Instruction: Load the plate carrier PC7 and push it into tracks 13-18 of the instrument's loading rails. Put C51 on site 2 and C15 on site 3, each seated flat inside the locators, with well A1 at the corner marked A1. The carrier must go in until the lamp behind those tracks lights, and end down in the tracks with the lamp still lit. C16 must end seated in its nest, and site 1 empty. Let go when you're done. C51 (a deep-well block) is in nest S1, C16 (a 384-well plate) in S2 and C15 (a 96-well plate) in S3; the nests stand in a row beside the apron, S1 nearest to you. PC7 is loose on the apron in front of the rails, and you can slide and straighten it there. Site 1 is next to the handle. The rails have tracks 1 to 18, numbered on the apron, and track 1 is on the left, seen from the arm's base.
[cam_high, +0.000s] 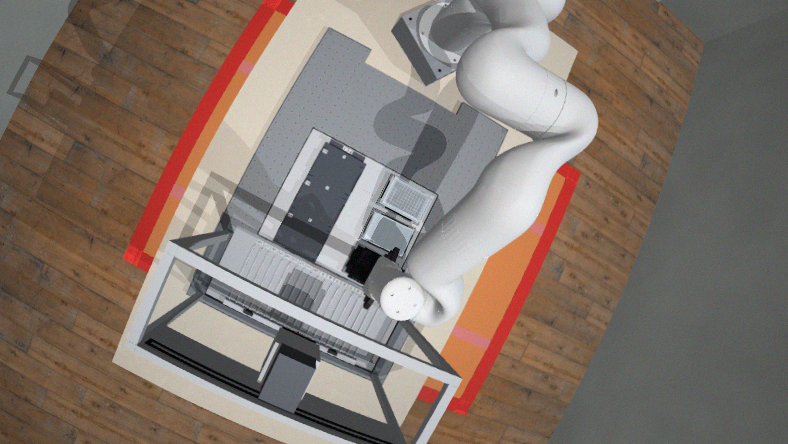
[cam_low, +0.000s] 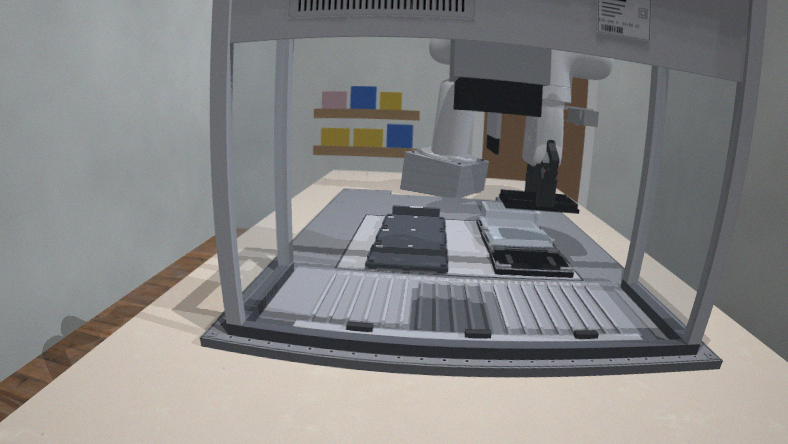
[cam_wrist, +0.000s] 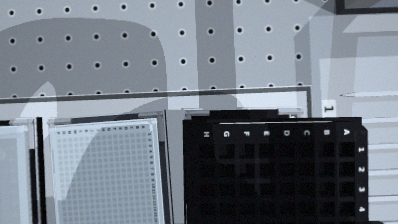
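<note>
The plate carrier PC7 lies 70 mm behind my hand, 230 mm to the right of it and 110 mm below it. The rest, counted from my hand: plate C16: 110 mm behind, 20 mm to the right, 110 mm below; nest S3: 120 mm below; black plate C15: 10 mm below.
</note>
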